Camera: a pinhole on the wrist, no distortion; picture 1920 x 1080 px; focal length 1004.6 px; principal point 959.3 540.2 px. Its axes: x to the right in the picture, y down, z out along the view. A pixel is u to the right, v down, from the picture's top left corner.
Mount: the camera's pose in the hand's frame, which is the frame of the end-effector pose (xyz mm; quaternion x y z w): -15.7 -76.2 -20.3 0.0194 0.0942 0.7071 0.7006
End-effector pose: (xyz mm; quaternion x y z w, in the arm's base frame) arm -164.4 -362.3 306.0 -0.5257 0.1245 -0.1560 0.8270
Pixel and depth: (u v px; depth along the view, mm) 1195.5 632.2 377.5
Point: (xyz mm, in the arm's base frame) -21.5 -57.2 402.6
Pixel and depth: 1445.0 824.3 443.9
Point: -55.0 82.5 313.7
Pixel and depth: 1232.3 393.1 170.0
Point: -82.7 -266.4 373.0
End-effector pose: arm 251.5 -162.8 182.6 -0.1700 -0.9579 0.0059 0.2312
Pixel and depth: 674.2 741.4 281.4
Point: 110.2 -271.2 -61.2
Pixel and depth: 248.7 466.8 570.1
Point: -241.9 -476.2 -238.8
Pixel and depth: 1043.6 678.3 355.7
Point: 106.7 -151.2 -117.9
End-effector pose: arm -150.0 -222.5 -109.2 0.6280 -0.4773 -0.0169 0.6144
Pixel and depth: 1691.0 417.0 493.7
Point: -533.3 -539.5 117.6
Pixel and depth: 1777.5 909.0 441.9
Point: -645.0 -387.6 -11.8
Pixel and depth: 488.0 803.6 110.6
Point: -156.6 -305.3 -239.3
